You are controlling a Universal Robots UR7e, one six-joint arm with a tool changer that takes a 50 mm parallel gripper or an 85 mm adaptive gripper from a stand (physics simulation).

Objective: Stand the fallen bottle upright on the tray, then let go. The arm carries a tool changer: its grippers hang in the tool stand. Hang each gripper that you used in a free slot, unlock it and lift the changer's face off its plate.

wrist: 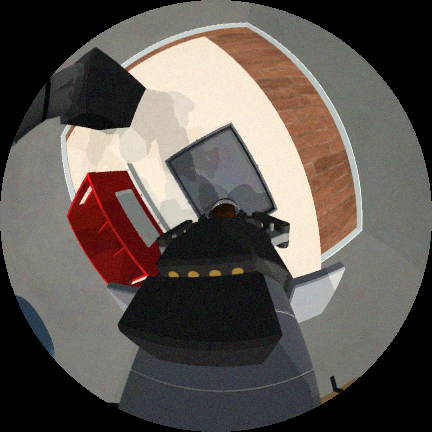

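Places are measured from the arm's base along level axes (x ahead, y left, z up), in metres.
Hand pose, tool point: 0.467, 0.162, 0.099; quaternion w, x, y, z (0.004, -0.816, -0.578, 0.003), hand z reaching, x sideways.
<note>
Each offset is from my tool point to the top centre of the thing, as dx, dy, dz. "pt": to the spot under its first point. Level surfaces: height alone.
The brown bottle {+0.031, -0.009, -0.180} [223, 210] shows foreshortened just beyond the gripper's front, with its brown shoulder towards the camera and a thin arc of pale label around it. It looks roughly in line with the gripper, neck at the fingers and base pointing away. My gripper [223, 218] is shut on the bottle's neck end; the fingertips are mostly hidden behind the black gripper body. The dark grey tray {pt -0.042, +0.110, -0.324} [254, 166] lies beyond, with the bottle in front of its near edge in this view. Whether the bottle's base touches anything is hidden.
A red open-sided box {pt -0.178, -0.196, -0.217} [107, 181] with a grey panel stands left of the tray, beside a grey rail {-0.073, -0.183, -0.310} [149, 196]. A large black block [102, 92] on a dark shaft is at the upper left. A brick-patterned strip [310, 135] runs along the right of the pale table top {dz -0.340} [220, 80].
</note>
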